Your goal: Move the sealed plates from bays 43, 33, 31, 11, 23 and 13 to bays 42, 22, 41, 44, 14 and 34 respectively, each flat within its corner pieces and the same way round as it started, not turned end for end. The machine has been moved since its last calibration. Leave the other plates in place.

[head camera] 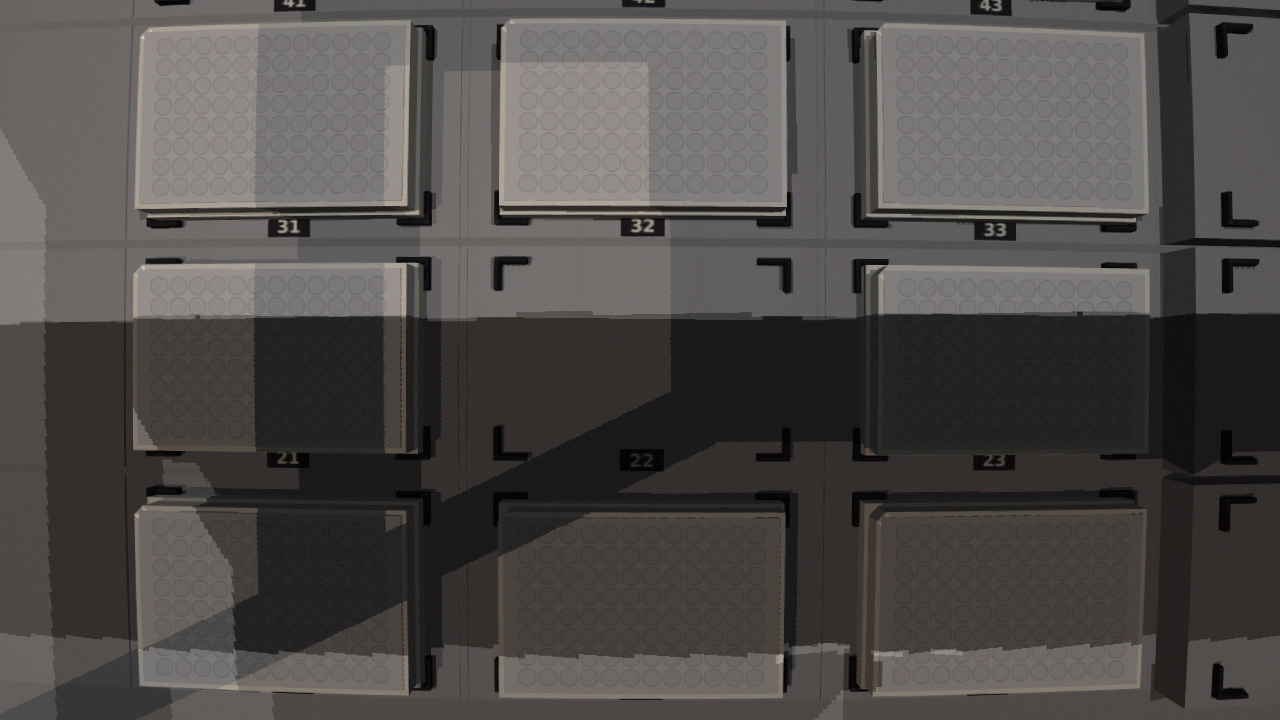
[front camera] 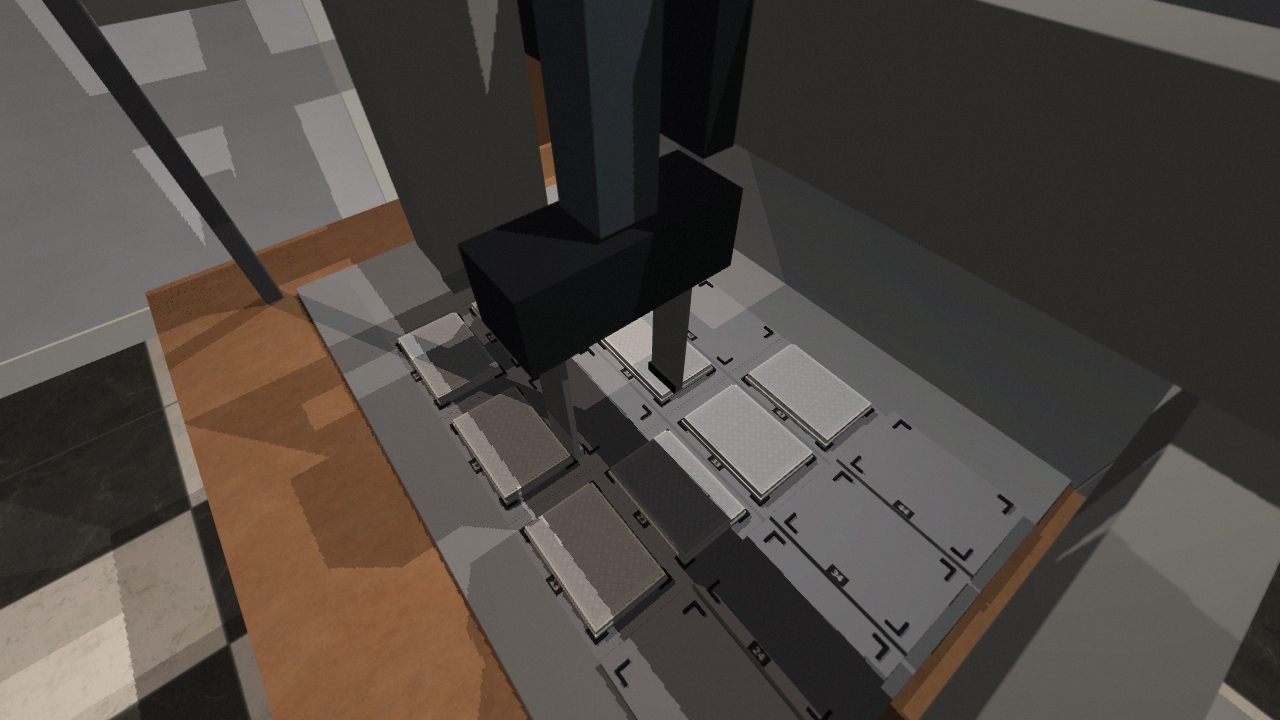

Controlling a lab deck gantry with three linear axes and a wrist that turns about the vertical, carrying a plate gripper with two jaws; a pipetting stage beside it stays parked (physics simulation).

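Places are measured from the robot's base along level axes (x ahead, y left, z up), in centimetres.
Where they show: gripper, fingertip midpoint: (front camera: 618,409); robot's base, link origin: (head camera: 163,675) (front camera: 397,346).
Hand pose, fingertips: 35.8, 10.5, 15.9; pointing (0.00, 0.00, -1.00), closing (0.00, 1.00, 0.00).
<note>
Each offset is from my fingertips to the top centre of the thing, as dx, dy, dz. "pt": to the spot under its first point. Level surfaces: height alone.
Gripper (front camera: 622,416) is open and empty, jaws down above the middle of the deck; its jaws do not show in the head view. Sealed plates sit in bays 43 @[+3.7, +25.8, -14.4] (front camera: 808,394), 33 (front camera: 749,441) (head camera: 1011,120), 23 (front camera: 677,495) (head camera: 1006,358), 13 (front camera: 597,557) (head camera: 1006,608), 11 (front camera: 450,358) (head camera: 273,600) and 31 @[-29.2, +15.3, -14.4] (head camera: 277,116). Bay 22 @[pt -15.6, +4.5, -15.9] (head camera: 581,358) holds no plate. Bays 44 @[pt +20.8, +26.6, -14.4] (front camera: 939,483), 34 (front camera: 877,546) and 14 @[pt +17.6, -4.4, -14.4] (front camera: 707,662) show bare within corner pieces. Bay 42 @[pt -8.8, +27.4, -15.9] (front camera: 742,331) is partly hidden; bay 41 is hidden behind the gripper.
Other sealed plates sit in bays 12 @[-12.9, -6.2, -14.4] (front camera: 512,445) (head camera: 641,608), 32 (front camera: 635,349) (head camera: 641,116) and 21 @[-29.2, +4.6, -14.4] (head camera: 268,358). Bay 24 @[pt +20.0, +5.7, -14.4] (front camera: 805,608) has no plate. A wooden table @[dz -16.9] (front camera: 358,608) borders the deck, and a thin dark post (front camera: 179,161) stands at the left.
</note>
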